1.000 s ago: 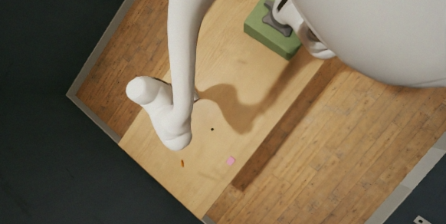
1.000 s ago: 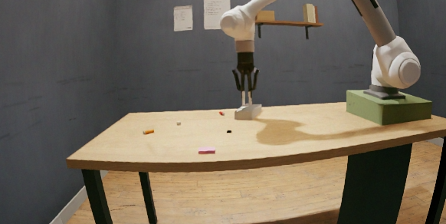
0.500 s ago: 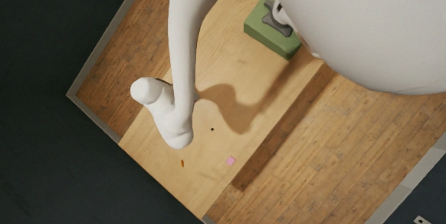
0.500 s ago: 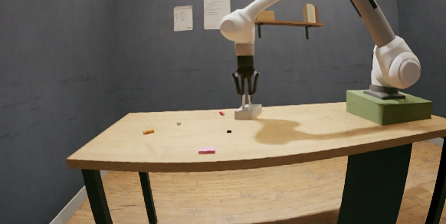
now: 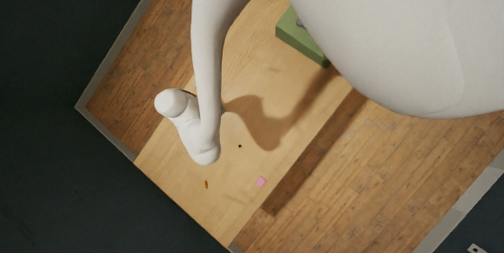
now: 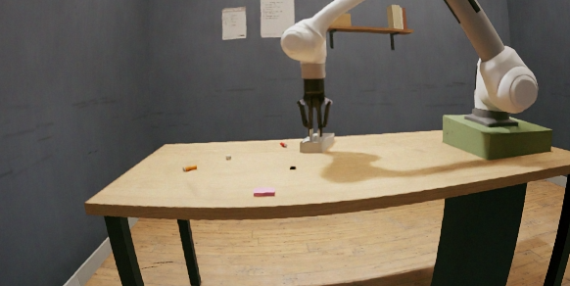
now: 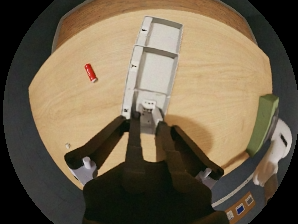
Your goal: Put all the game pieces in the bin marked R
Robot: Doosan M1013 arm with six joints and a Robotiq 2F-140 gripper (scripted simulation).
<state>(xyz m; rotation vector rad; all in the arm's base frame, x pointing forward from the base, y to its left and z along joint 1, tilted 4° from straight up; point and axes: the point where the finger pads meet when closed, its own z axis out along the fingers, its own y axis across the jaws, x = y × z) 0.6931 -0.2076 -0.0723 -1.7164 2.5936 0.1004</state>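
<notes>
My hand is 320 mm short of the white cube, 70 mm to the right of it and 40 mm above it. The rest, counted from my hand: grey bin (80 mm to the right, 30 mm below, 30 mm behind); then red piece (120 mm to the right, 110 mm ahead, 40 mm below); then black piece (240 mm to the left, 110 mm ahead, 50 mm below).
</notes>
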